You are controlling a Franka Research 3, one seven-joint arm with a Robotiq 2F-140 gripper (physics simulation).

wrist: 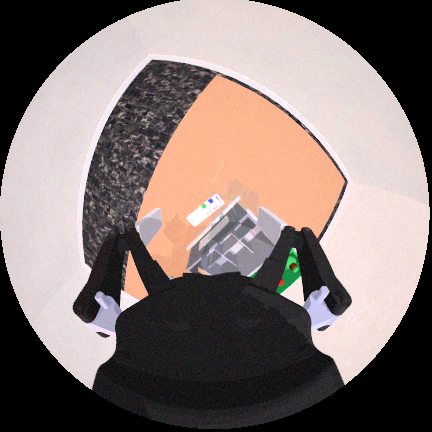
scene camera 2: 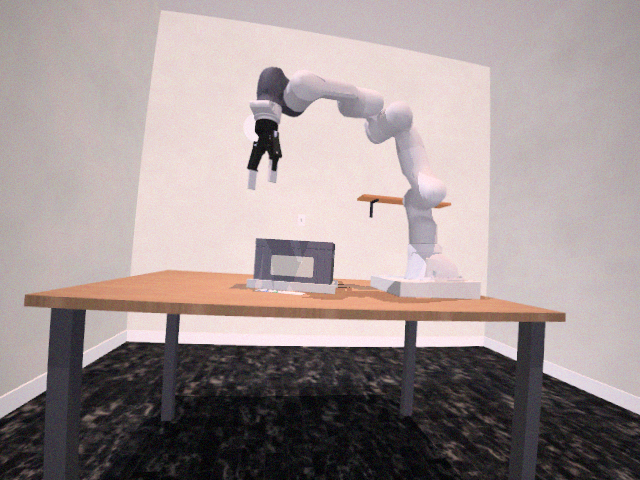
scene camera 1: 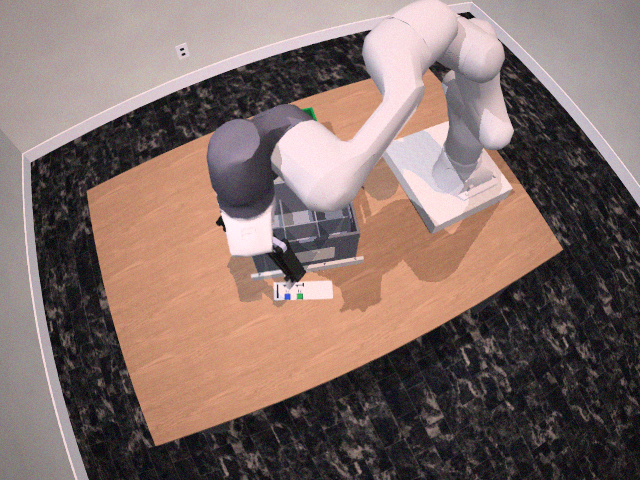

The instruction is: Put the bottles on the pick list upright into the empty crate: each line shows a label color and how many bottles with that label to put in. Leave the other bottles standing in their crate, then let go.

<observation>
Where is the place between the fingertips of my gripper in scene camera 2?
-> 260, 185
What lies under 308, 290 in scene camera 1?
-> A pick list.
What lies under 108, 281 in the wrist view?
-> My gripper.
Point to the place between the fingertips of my gripper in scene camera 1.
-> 263, 263
</observation>
